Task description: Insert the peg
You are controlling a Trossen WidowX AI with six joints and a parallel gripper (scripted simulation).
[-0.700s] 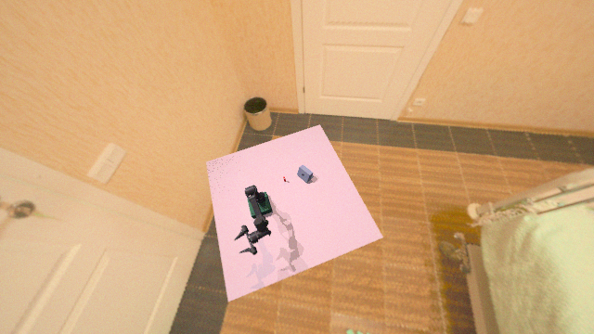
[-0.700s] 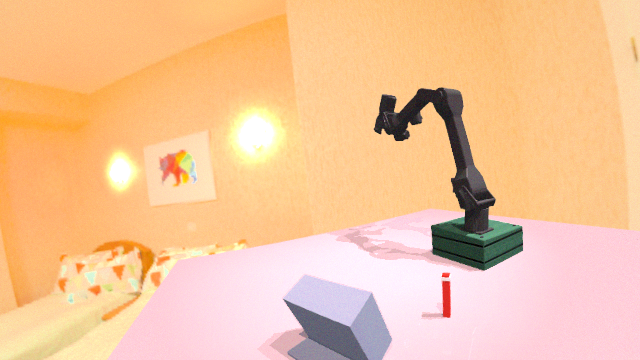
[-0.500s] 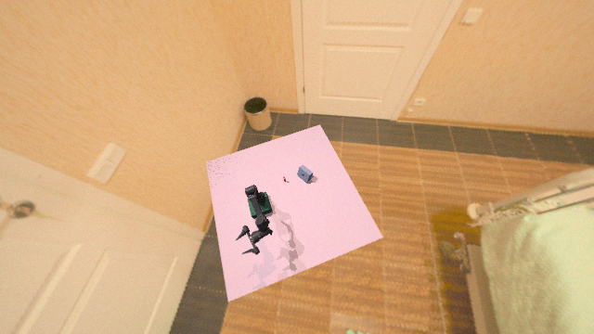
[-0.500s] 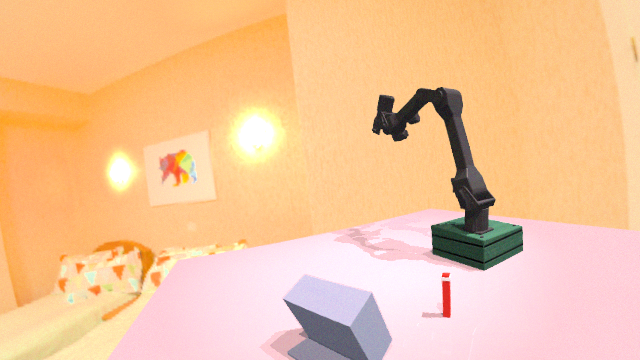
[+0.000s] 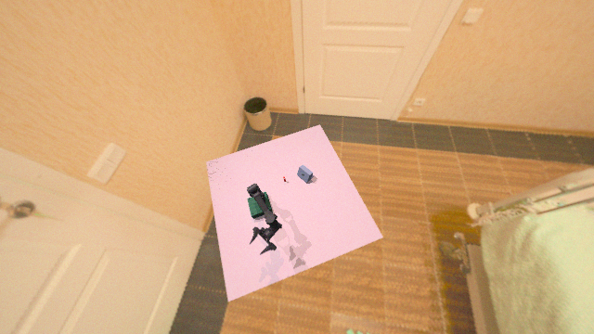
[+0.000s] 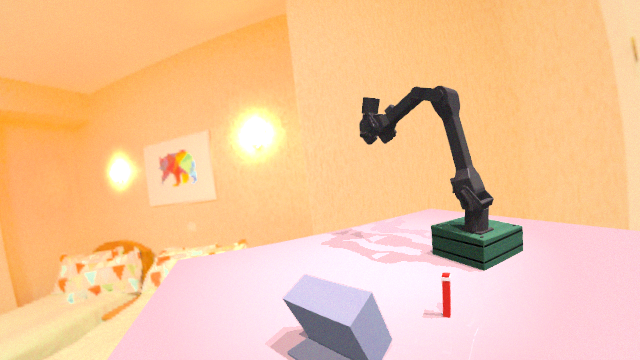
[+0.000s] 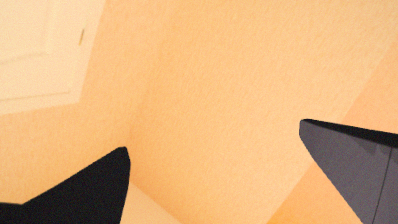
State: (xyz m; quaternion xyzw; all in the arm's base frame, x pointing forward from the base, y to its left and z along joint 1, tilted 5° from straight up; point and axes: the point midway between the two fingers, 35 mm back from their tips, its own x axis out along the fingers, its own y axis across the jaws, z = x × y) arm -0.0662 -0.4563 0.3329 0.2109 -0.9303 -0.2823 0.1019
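Right now the red square peg is 37 cm ahead of my gripper tip, 56 cm to the left of it and 39 cm below it. From my gripper tip the other things lie so: grey-blue sloped panel (57 cm ahead, 53 cm to the left, 39 cm below).
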